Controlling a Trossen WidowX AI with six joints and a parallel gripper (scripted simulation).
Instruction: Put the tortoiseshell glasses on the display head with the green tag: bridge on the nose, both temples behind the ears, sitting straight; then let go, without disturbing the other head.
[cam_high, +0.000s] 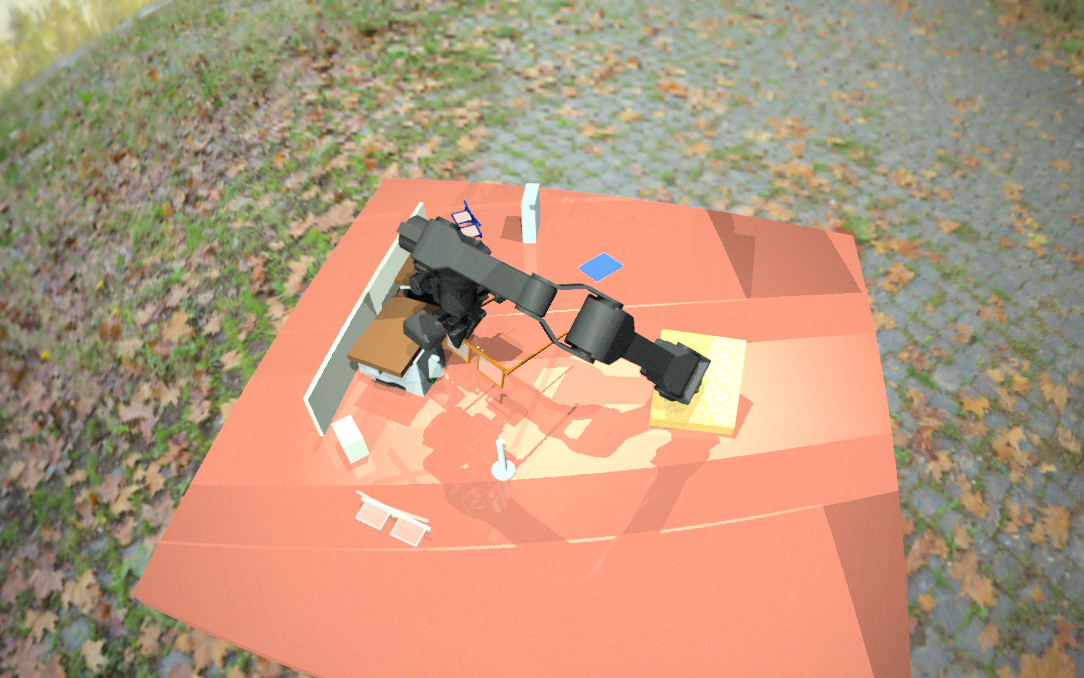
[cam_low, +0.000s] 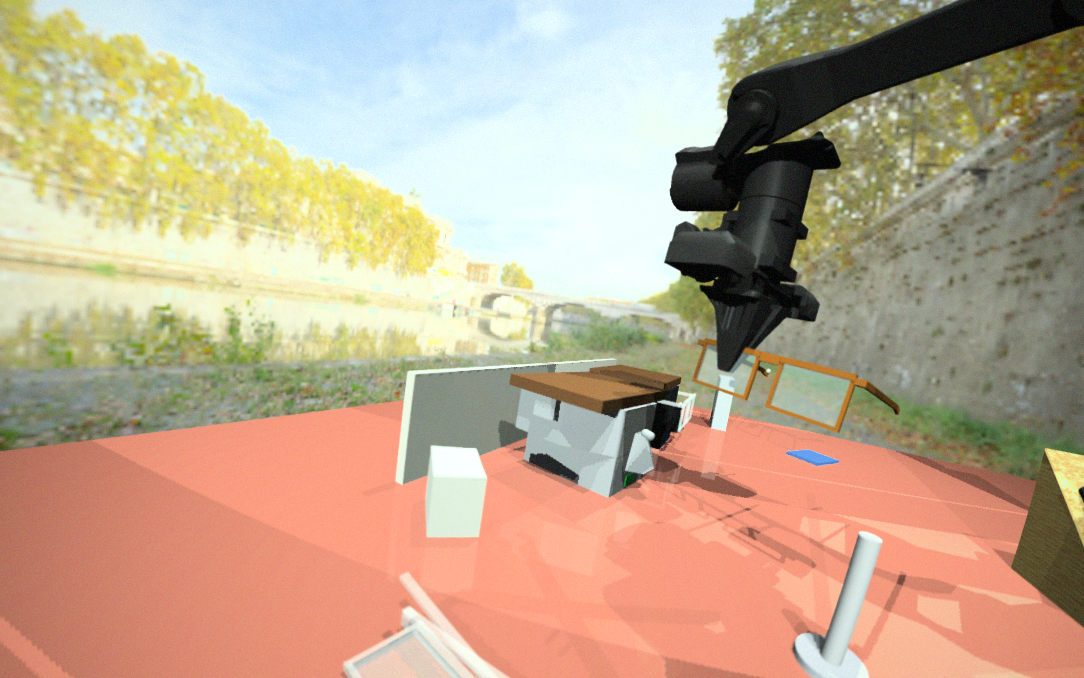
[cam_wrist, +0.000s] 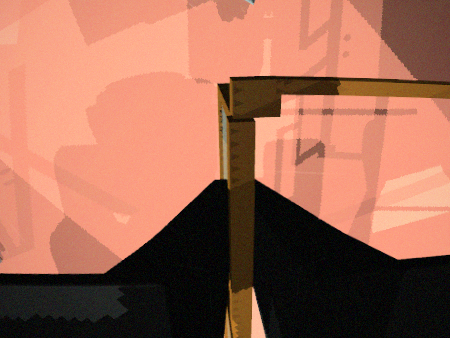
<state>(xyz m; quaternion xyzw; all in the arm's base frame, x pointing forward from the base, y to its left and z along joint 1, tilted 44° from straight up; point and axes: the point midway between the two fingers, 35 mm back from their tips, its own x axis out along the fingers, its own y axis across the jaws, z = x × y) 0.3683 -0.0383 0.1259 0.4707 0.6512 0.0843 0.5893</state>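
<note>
My gripper tip is now 90 mm past the grey peg stand, 130 mm to the right of it and 130 mm above it. From my gripper tip the other things lie so: black head (100 mm ahead, 280 mm to the right, 100 mm below); then grey display head (110 mm ahead, 60 mm to the right, 100 mm below); then white block (180 mm ahead, 130 mm to the left, 130 mm below).
</note>
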